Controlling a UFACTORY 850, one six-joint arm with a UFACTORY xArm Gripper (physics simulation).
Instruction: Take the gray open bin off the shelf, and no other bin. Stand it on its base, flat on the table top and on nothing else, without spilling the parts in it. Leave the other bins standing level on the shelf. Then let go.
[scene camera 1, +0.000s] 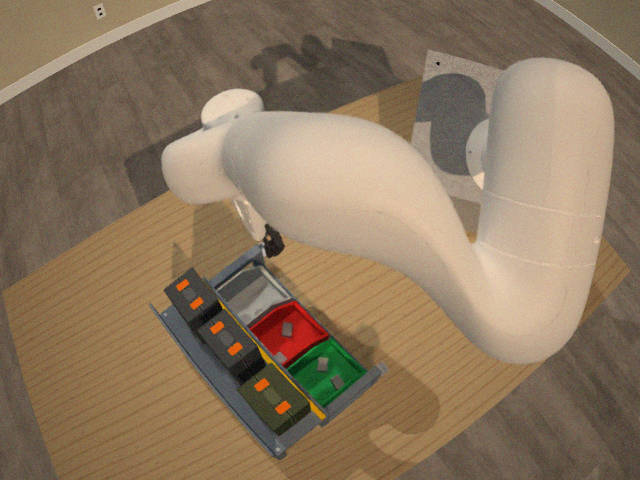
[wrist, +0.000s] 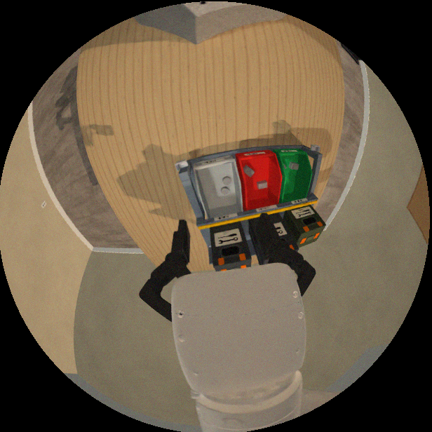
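The gray open bin (scene camera 1: 254, 295) (wrist: 216, 192) stands in the shelf (scene camera 1: 356, 391) (wrist: 188, 186), at the end of the row beside the red bin (scene camera 1: 297, 338) (wrist: 260, 172). Two small round parts show in it in the wrist view. The green bin (scene camera 1: 333, 367) (wrist: 297, 175) stands on the red bin's other side. All three look level. My gripper (scene camera 1: 272, 242) (wrist: 223, 224) is open and empty. In the wrist view its fingertips lie to either side of the gray bin's label end; in the scene view it is above the shelf's end near that bin. Its exact height is unclear.
A dark case (scene camera 1: 192, 297) (wrist: 230, 250), a second dark case (scene camera 1: 227, 341) and an olive case (scene camera 1: 272, 397) (wrist: 306, 227) stand in the shelf's other row, behind a yellow strip. The wooden table top (scene camera 1: 103, 356) (wrist: 210, 95) extends around the shelf.
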